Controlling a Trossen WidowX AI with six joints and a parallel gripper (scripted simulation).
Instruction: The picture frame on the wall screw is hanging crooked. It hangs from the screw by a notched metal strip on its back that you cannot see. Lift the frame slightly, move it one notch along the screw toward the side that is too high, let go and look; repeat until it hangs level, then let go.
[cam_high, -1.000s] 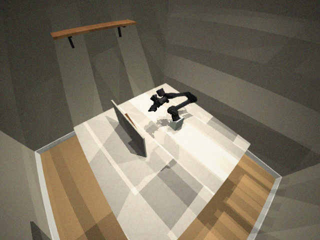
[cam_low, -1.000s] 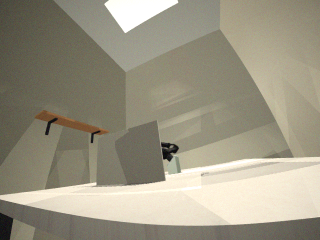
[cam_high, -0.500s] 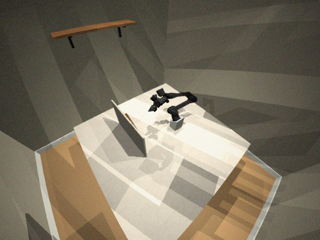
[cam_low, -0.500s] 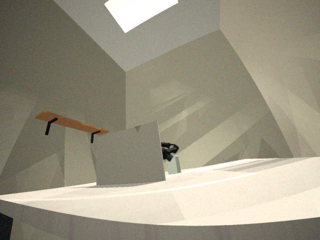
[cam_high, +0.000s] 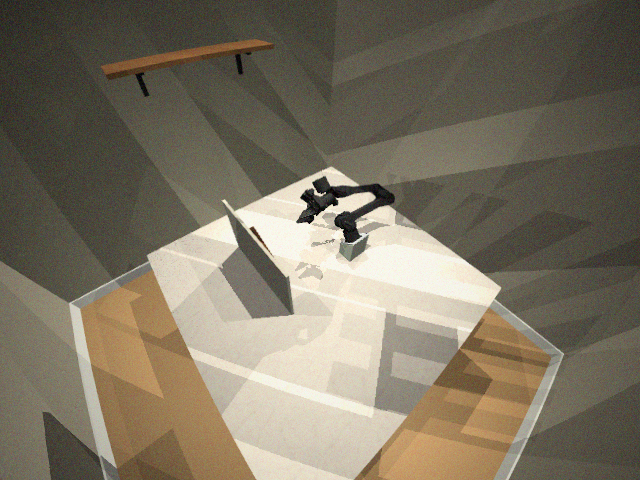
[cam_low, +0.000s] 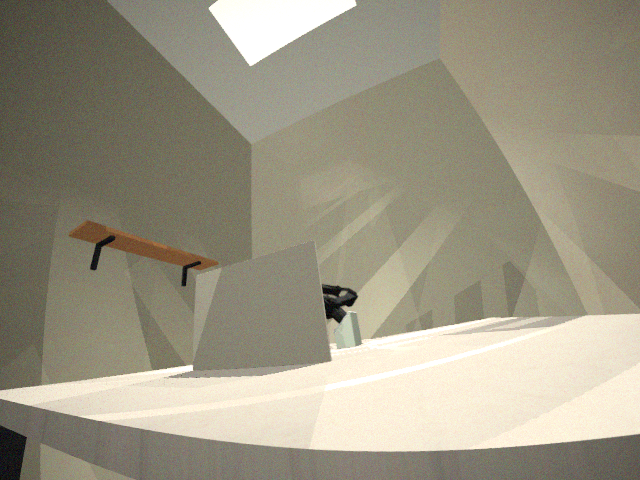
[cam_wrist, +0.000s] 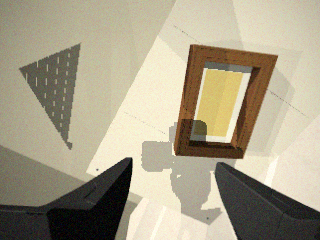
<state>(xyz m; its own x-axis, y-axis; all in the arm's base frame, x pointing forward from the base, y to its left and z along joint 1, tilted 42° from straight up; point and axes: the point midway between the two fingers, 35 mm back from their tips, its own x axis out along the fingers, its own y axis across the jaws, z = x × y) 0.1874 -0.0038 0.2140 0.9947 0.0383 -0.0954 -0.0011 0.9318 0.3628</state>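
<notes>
My gripper tip is now 190 mm short of the wooden picture frame, 30 mm to the left of it and 90 mm above it. Also, from my gripper tip: upright wall panel 200 mm ahead, 10 mm to the right, 100 mm below.
</notes>
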